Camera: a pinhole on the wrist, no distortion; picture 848 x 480 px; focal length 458.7 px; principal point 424.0 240.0 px. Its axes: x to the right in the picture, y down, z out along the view. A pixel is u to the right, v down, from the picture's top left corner.
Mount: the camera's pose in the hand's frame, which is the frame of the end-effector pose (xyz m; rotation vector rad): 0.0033 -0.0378 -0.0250 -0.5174 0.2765 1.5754
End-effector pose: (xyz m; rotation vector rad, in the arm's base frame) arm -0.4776 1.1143 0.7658 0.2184 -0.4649 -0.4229
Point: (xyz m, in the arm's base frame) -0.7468 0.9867 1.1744
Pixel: 111.3 176.2
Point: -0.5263 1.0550 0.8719
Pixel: 158.2 76.4
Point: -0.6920 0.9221 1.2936
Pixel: 103.5 61.4
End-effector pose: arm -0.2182 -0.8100 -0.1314 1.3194 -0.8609 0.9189
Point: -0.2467 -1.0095 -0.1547
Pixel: 291.2 268.2
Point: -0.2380 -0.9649 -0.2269
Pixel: 233.5 458.0
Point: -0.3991 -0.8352 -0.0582
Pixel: outside the picture
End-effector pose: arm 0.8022 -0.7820 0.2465 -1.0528 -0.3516 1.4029
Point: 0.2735 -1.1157 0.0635
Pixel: outside the picture
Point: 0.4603 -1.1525 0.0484
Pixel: outside the picture
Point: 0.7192 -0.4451 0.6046
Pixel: outside the picture
